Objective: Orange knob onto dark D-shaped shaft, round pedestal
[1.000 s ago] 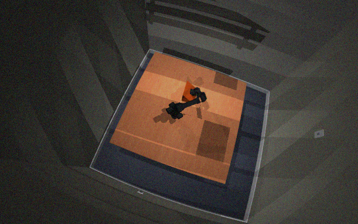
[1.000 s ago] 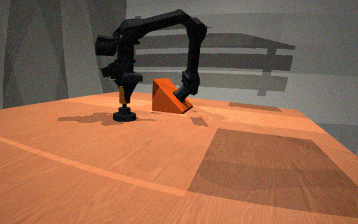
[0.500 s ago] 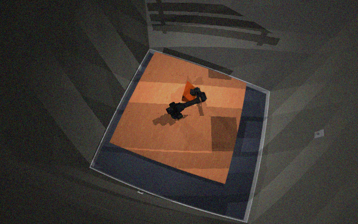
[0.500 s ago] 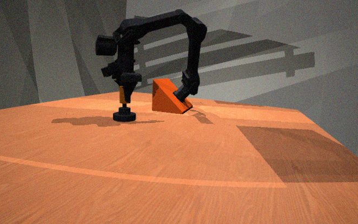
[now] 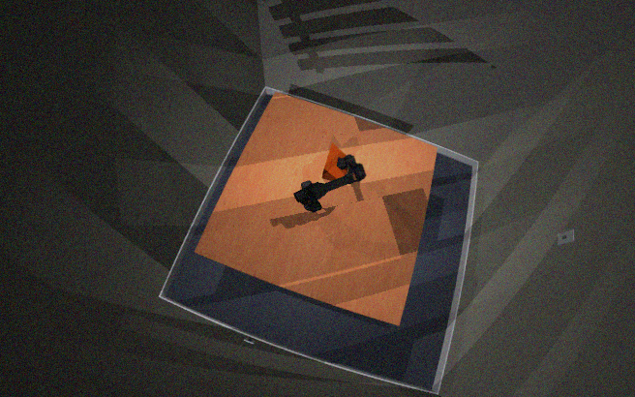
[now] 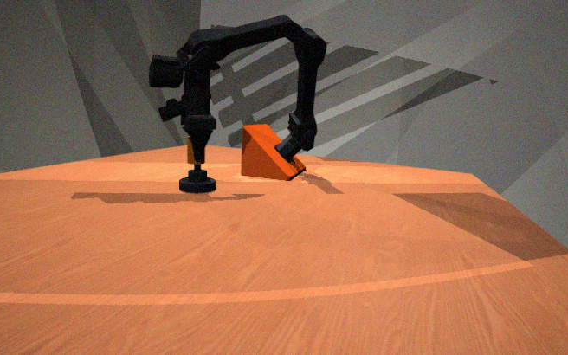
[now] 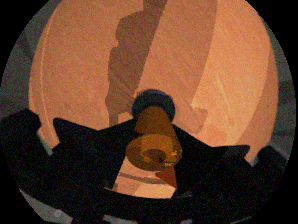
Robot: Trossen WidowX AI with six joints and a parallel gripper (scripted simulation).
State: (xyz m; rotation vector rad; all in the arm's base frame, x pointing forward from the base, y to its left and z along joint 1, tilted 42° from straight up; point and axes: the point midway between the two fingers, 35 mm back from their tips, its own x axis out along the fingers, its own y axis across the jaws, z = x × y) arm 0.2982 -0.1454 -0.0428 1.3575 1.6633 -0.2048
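The orange knob lies 2 cm above my gripper tip. The rest, counted from my gripper tip: dark round pedestal: 4 cm below.
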